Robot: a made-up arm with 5 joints.
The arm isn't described. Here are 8 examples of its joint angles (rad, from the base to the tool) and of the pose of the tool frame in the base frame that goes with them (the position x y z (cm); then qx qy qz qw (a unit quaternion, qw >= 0)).
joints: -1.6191 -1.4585 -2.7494 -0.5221 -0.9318
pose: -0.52 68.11 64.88 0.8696 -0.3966 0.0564 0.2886
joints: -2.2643 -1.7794 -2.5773 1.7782 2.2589
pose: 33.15 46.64 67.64 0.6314 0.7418 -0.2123 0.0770
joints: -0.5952 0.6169 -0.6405 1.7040 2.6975
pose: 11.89 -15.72 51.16 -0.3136 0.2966 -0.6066 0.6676
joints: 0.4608 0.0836 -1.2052 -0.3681 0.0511
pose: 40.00 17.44 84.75 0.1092 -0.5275 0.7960 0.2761
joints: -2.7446 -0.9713 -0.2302 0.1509 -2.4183
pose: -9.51 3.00 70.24 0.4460 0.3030 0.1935 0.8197
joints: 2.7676 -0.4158 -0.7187 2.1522 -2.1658
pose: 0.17 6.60 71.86 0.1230 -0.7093 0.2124 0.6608
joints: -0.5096 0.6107 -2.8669 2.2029 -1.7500
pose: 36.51 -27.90 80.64 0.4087 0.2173 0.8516 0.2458
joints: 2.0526 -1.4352 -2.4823 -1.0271 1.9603
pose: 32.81 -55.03 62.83 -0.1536 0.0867 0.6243 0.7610
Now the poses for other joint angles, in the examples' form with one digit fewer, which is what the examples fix.
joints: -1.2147 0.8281 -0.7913 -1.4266 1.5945
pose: 14.9 -48.8 56.0 -0.263 -0.865 -0.158 0.397
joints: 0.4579 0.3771 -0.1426 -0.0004 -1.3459
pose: 19.2 3.3 49.2 -0.446 -0.366 -0.817 0.024
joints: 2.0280 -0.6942 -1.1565 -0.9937 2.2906
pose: 5.8 -1.6 107.4 -0.932 0.099 0.257 0.236
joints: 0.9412 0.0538 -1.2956 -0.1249 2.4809
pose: 30.4 32.1 89.6 0.697 -0.584 -0.153 0.388
